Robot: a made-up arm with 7 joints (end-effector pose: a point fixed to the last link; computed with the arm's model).
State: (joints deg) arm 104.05 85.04 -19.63 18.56 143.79 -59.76 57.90
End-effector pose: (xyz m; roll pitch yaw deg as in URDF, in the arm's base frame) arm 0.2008 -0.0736 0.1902 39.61 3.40 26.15
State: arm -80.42 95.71 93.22 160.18 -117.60 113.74 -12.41
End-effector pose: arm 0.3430 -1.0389 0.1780 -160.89 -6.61 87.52
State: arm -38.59 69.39 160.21 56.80 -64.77 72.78 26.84
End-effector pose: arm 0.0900 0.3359 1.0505 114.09 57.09 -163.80
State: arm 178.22 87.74 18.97 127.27 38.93 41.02 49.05
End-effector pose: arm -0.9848 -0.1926 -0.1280 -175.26 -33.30 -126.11
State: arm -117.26 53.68 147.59 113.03 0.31 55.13 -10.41
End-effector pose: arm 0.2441 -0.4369 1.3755 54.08 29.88 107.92
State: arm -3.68 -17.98 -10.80 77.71 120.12 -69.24 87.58
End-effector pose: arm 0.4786 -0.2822 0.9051 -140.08 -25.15 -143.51
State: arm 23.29 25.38 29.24 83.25 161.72 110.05 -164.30
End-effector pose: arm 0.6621 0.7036 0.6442 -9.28 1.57 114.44
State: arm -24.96 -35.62 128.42 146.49 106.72 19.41 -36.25
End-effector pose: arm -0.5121 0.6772 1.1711 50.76 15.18 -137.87
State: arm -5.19 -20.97 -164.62 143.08 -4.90 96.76 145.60
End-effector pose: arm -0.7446 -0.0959 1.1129 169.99 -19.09 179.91
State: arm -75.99 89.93 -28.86 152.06 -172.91 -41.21 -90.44
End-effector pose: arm 0.0446 -0.9243 0.0114 134.28 9.45 -29.42
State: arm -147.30 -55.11 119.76 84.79 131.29 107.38 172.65
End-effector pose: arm 0.9531 -0.1538 0.3762 -96.49 62.15 -13.13
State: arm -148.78 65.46 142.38 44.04 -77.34 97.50 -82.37
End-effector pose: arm 0.4489 -0.2997 0.7575 -158.03 -16.30 -143.10
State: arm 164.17 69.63 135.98 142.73 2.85 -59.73 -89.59
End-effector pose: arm -0.9030 0.1462 0.8750 73.94 -1.52 -125.83
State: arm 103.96 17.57 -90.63 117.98 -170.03 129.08 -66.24
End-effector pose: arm 0.4200 0.3689 1.3059 -41.70 55.95 164.10
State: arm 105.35 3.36 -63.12 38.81 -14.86 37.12 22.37
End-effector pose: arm 0.4727 0.4635 0.2840 172.80 16.35 172.88
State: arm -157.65 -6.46 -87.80 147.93 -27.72 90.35 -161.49
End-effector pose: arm -0.0921 0.4393 1.4013 -146.16 -29.76 26.06
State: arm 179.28 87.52 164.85 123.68 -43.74 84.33 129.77
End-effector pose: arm -0.7782 -0.2073 1.0557 -81.80 -65.30 -163.43
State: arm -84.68 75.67 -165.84 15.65 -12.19 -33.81 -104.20
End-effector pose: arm -0.2039 0.1911 0.8559 -73.72 -7.18 28.86
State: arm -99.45 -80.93 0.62 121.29 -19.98 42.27 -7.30
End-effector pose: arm 0.1776 0.7550 1.2081 3.14 7.36 -83.54
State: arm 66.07 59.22 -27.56 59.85 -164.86 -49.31 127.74
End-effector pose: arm 0.3587 0.1913 -0.0165 -177.34 -34.52 -145.35
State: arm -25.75 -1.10 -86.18 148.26 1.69 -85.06 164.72
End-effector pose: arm 0.0291 -0.1218 1.3667 10.38 42.05 101.84
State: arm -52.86 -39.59 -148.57 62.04 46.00 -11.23 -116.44
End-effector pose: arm -0.7001 0.3893 0.1753 172.36 41.50 -2.69
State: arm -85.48 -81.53 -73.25 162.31 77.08 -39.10 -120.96
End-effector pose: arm -0.1783 1.0119 0.4153 102.96 -5.99 -167.95
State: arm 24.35 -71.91 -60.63 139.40 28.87 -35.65 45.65
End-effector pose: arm -0.7458 -0.6496 0.8192 -100.28 -45.50 131.46
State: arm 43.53 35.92 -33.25 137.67 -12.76 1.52 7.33
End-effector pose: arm 0.8139 0.5219 1.0803 22.43 64.11 57.79
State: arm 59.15 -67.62 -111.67 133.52 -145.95 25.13 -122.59
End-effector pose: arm 0.0266 -1.0940 0.5751 -136.69 -76.86 -160.43
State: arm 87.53 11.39 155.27 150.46 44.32 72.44 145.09
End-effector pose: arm -0.0705 -0.1208 1.5299 -102.46 -67.93 -164.30
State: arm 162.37 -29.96 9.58 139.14 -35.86 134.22 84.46
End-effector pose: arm -0.0079 -0.0373 1.3518 127.49 -6.87 -165.93
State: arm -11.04 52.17 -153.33 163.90 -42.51 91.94 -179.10
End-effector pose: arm 0.6917 -0.2228 1.2656 -62.79 -37.95 35.12
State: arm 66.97 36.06 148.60 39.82 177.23 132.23 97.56
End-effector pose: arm -0.4502 -0.1803 0.8157 13.97 -12.45 171.45
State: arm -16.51 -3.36 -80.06 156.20 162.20 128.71 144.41
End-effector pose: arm -0.0202 -0.0585 1.4517 -173.07 -66.39 46.39
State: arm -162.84 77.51 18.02 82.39 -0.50 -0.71 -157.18
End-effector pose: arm -0.5863 -0.5282 -0.2259 180.00 19.07 140.77
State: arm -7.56 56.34 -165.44 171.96 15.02 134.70 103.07
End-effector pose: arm 0.7339 -0.2006 1.0542 80.31 -30.19 -86.48
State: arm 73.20 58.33 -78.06 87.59 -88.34 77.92 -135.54
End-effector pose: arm 0.9184 0.1884 0.5396 16.55 -36.02 60.66
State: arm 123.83 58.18 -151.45 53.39 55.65 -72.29 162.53
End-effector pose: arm 0.2234 0.0577 1.0776 -40.51 6.17 179.53
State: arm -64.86 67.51 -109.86 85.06 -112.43 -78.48 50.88
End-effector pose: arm -0.3806 -0.5915 0.6110 -166.07 8.91 105.35
